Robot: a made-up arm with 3 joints. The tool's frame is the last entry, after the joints.
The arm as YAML. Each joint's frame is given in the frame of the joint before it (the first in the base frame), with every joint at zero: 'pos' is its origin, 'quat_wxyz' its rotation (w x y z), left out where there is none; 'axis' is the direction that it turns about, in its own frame. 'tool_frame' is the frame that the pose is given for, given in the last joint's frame.
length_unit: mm
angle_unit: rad
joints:
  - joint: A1
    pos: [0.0, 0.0, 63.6]
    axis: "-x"
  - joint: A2
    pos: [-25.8, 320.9, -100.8]
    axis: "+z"
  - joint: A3
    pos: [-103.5, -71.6, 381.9]
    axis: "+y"
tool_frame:
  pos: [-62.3, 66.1, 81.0]
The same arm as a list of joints. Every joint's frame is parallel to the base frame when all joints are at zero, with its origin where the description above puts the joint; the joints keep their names.
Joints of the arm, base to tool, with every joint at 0 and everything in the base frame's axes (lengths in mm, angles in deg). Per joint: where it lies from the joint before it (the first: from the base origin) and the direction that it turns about. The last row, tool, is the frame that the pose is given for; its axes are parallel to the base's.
A1: axis -1 0 0 offset 0.0 0.0 63.6
A2: axis 0 0 1 offset -25.8 320.9 -100.8
A3: axis 0 1 0 offset -103.5 -71.6 381.9
tool: offset -62.3 66.1 81.0

